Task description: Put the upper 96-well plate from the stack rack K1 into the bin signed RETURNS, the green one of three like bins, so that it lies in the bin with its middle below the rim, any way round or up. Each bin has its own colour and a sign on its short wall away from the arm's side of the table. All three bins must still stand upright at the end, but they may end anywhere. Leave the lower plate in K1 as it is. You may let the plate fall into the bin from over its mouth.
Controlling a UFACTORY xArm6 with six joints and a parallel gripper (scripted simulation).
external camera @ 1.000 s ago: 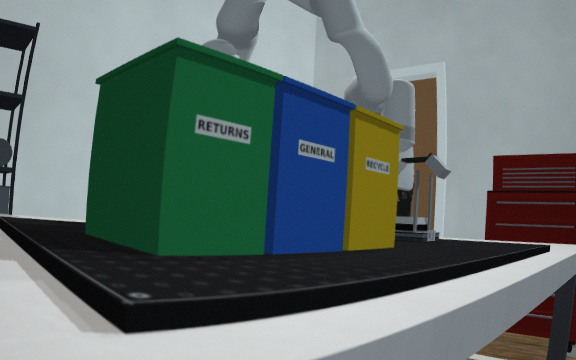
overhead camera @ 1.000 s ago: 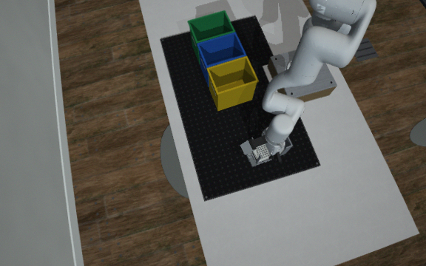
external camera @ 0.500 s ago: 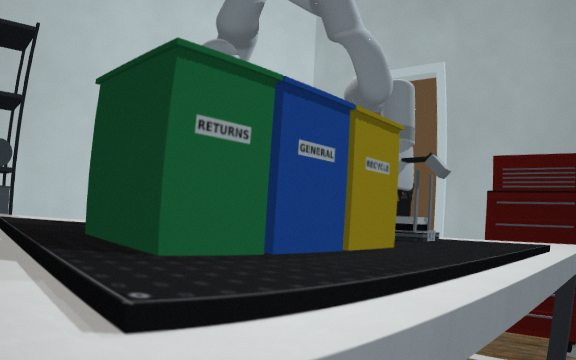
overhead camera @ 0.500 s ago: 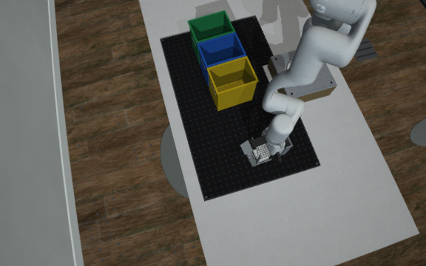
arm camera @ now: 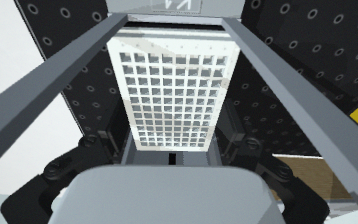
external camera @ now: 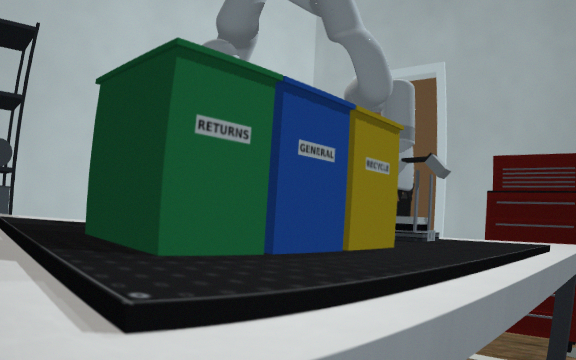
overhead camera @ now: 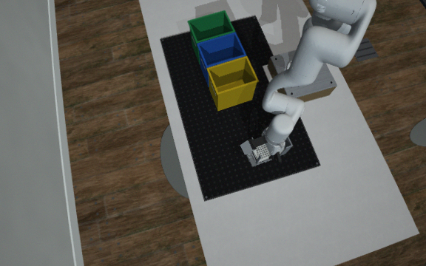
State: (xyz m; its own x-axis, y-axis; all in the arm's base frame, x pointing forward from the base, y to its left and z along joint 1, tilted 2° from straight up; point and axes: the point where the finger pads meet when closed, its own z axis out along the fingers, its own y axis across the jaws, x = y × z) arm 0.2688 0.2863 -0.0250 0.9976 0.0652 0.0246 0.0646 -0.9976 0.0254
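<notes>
The dark plate is 2 cm below my hand. From my hand the other things lie so: white 96-well plate: 1 cm below; yellow recycle bin: 6 cm ahead, 31 cm to the right, 4 cm above; blue general bin: 6 cm ahead, 44 cm to the right, 4 cm above.
</notes>
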